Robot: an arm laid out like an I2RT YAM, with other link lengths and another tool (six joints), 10 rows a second.
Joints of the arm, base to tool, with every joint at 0 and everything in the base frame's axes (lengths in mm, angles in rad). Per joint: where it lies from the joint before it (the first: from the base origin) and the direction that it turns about. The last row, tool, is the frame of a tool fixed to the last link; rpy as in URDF.
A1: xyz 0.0 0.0 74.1 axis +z
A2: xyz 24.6 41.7 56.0 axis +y
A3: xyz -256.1 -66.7 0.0 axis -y
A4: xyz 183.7 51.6 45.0 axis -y
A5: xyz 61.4 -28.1 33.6 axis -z
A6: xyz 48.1 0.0 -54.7 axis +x
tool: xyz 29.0 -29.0 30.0 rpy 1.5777 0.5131 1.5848
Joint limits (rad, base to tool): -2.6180..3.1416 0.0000..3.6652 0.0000..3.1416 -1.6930..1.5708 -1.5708..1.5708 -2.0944..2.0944
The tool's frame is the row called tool.
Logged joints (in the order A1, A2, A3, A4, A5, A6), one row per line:
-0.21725, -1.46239, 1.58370, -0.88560, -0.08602, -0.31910
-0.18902, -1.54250, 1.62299, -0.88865, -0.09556, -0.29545
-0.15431, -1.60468, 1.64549, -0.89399, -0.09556, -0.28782
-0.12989, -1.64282, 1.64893, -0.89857, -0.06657, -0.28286
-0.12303, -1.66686, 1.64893, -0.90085, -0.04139, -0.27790
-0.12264, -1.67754, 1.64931, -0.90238, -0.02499, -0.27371
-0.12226, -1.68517, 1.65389, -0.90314, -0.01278, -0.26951
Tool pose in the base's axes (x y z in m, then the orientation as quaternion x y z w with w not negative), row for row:
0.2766, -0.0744, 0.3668, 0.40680, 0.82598, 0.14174, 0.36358
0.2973, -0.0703, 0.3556, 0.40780, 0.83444, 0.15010, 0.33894
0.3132, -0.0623, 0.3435, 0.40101, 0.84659, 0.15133, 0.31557
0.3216, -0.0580, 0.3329, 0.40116, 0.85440, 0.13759, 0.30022
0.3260, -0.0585, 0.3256, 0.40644, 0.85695, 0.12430, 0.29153
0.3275, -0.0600, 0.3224, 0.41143, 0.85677, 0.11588, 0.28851
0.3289, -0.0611, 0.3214, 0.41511, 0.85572, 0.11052, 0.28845
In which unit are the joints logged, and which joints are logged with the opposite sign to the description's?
The joints are logged in radians. Opposite sign: A2.
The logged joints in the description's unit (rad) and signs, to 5 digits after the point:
-0.21725, 1.46239, 1.58370, -0.88560, -0.08602, -0.31910
-0.18902, 1.54250, 1.62299, -0.88865, -0.09556, -0.29545
-0.15431, 1.60468, 1.64549, -0.89399, -0.09556, -0.28782
-0.12989, 1.64282, 1.64893, -0.89857, -0.06657, -0.28286
-0.12303, 1.66686, 1.64893, -0.90085, -0.04139, -0.27790
-0.12264, 1.67754, 1.64931, -0.90238, -0.02499, -0.27371
-0.12226, 1.68517, 1.65389, -0.90314, -0.01278, -0.26951

